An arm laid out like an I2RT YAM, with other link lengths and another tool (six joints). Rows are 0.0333 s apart.
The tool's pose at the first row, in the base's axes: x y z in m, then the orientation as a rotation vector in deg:
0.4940, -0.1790, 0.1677, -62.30, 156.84, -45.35
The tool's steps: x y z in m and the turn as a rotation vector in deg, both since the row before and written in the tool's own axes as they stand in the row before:
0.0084, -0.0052, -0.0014, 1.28, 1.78, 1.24
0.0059, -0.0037, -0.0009, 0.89, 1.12, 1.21
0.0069, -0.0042, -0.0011, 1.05, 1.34, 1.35
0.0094, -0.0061, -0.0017, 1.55, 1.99, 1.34
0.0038, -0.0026, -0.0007, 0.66, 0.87, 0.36
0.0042, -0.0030, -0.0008, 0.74, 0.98, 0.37
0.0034, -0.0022, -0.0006, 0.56, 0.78, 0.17
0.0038, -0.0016, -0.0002, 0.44, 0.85, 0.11
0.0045, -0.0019, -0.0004, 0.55, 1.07, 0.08
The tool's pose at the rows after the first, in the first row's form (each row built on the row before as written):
0.4906, -0.1871, 0.1724, -60.06, 157.78, -48.18
0.4881, -0.1927, 0.1758, -57.98, 158.40, -50.01
0.4848, -0.1990, 0.1798, -55.60, 159.08, -52.19
0.4802, -0.2075, 0.1858, -53.00, 159.86, -55.50
0.4783, -0.2108, 0.1884, -52.18, 160.14, -56.95
0.4762, -0.2145, 0.1914, -51.30, 160.44, -58.59
0.4744, -0.2173, 0.1937, -50.78, 160.67, -59.88
0.4720, -0.2201, 0.1955, -50.34, 161.03, -61.07
0.4691, -0.2233, 0.1978, 49.75, -161.10, 62.44

